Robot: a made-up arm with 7 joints. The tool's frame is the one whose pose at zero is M. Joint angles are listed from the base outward.
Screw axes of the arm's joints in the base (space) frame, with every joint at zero. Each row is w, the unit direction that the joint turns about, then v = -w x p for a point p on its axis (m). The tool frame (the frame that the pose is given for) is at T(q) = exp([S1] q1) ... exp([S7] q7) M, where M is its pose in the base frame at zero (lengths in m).
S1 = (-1, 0, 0, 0.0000, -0.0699, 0.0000)
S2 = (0, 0, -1, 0.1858, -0.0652, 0.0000)
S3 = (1, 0, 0, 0.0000, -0.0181, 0.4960)
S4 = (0, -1, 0, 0.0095, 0.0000, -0.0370)
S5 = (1, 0, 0, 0.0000, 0.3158, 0.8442)
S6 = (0, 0, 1, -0.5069, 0.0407, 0.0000)
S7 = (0, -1, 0, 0.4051, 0.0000, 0.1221)
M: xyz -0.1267 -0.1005 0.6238 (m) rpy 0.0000 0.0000 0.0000 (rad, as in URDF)
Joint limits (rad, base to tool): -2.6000..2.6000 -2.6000..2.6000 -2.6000..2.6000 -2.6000..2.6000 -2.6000..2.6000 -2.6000..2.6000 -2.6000..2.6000
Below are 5 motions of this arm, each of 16 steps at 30 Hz.
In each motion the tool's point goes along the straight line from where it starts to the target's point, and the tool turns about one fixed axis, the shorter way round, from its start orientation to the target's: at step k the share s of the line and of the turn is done. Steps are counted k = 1, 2, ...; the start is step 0. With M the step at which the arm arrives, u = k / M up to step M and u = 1 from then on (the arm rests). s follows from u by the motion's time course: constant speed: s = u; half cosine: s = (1 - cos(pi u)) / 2; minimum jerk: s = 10 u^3 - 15 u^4 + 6 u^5.
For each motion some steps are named. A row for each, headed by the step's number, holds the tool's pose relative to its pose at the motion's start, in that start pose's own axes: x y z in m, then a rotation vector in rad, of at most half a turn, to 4 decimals.
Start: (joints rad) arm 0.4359 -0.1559 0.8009 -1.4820 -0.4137 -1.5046 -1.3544
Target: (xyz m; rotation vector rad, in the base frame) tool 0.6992 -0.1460 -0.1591 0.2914 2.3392 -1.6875
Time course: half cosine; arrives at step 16
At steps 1, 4, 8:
1: -0.0033 0.0012 0.0003 0.0022 0.0061 0.0029
4: -0.0508 0.0180 0.0049 0.0340 0.0929 0.0438
8: -0.1734 0.0613 0.0169 0.1160 0.3173 0.1495

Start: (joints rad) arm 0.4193 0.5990 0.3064 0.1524 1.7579 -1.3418 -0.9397
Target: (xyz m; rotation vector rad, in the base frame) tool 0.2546 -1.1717 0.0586 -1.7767 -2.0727 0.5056
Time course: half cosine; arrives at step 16
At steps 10, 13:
10: 0.4964 0.0077 0.5772 0.6126 0.3318 -0.7001
13: 0.6575 0.0103 0.7645 0.8115 0.4394 -0.9274

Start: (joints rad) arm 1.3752 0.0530 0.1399 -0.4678 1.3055 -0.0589 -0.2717
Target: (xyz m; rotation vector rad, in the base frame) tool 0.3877 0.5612 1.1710 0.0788 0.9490 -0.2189
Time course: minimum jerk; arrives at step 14
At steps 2, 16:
2: 0.0018 -0.0024 -0.0031 -0.0058 0.0133 0.0043
16: 0.0790 -0.1045 -0.1339 -0.2492 0.5715 0.1851

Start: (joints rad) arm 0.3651 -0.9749 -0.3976 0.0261 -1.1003 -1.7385 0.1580
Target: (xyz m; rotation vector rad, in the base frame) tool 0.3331 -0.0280 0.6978 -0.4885 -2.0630 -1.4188
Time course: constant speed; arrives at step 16
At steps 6, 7, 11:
6: 0.2253 -0.0589 -0.0942 -0.2594 -0.0906 -0.2660
7: 0.2628 -0.0687 -0.1099 -0.3026 -0.1057 -0.3103
11: 0.4130 -0.1080 -0.1727 -0.4755 -0.1661 -0.4876

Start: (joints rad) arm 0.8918 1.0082 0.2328 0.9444 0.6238 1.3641 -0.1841
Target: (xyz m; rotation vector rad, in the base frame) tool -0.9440 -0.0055 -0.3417 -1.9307 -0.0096 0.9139
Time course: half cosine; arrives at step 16
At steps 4, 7, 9, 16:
4: -0.0077 0.0322 -0.0105 -0.0229 0.0619 0.0874
7: -0.0212 0.0884 -0.0288 -0.0629 0.1702 0.2403
9: -0.0315 0.1313 -0.0428 -0.0933 0.2527 0.3568
16: -0.0527 0.2197 -0.0716 -0.1562 0.4229 0.5971

